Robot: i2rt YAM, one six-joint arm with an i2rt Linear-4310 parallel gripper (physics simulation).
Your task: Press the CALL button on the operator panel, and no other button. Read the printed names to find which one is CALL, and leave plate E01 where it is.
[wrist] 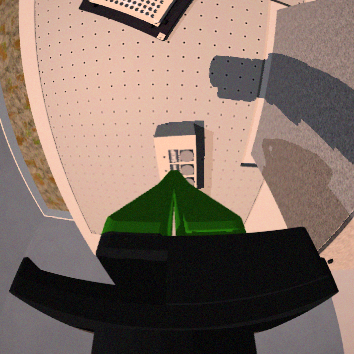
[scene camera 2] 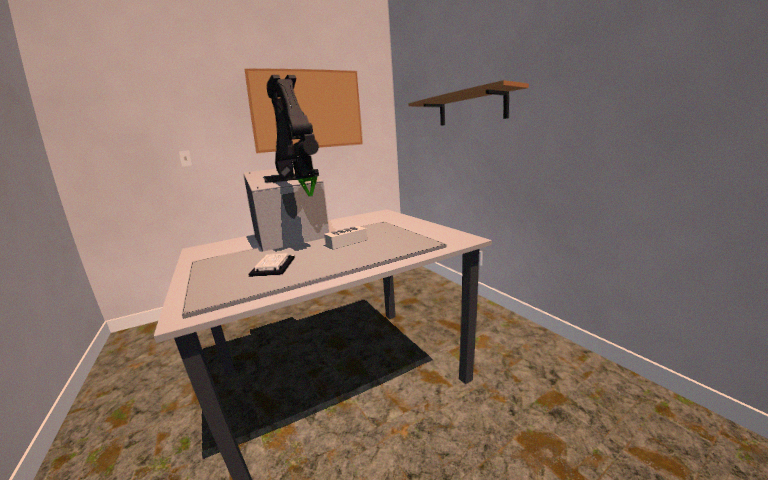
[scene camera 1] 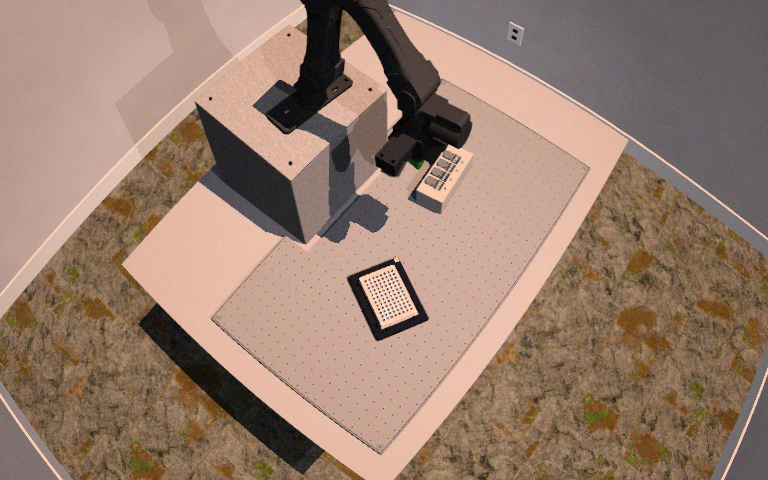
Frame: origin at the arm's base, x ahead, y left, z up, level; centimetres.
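Seen in the pictures: gripper, between the fingertips: (wrist: 173, 177) (scene camera 2: 310, 196) (scene camera 1: 419, 167); arm's base, origin of its link: (scene camera 2: 287, 178) (scene camera 1: 310, 99).
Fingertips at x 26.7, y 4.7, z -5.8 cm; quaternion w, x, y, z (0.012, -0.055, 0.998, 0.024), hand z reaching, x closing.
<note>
Offsets run from my fingertips to a thing's middle. "pt": to the spot under its first point. Level surfaces: height alone.
The operator panel @(dx -1.8, dy +13.0, dz -19.4 cm) (scene camera 1: 429, 199) (scene camera 2: 346, 239) (wrist: 175, 142) is a pale box with a row of several grey square-framed buttons on top. Its printed names are too small to read, so I cannot tell which button is CALL. My gripper (scene camera 2: 310, 194) (wrist: 173, 177) is shut and empty, its green fingertips together. It hangs well above the table, and in the wrist view its fingers cover the lower part of the panel. In scene camera 1 the arm hides most of the fingers. The white plate E01 @(dx +8.5, dy -18.8, dz -20.3 cm) (scene camera 1: 389, 296) (scene camera 2: 273, 260) (wrist: 137, 7) lies in a black holder @(pt dx +15.2, dy -21.9, dz -21.0 cm) (scene camera 1: 401, 326), apart from the panel.
The grey pedestal (scene camera 1: 249, 164) (scene camera 2: 271, 217) carries the arm and stands behind the perforated board @(dz -22.2 cm) (scene camera 1: 481, 271) (scene camera 2: 226, 288). The panel and the plate holder are on this board. A wooden shelf (scene camera 2: 470, 94) is on the right wall, and a cork board (scene camera 2: 334, 107) is behind the arm.
</note>
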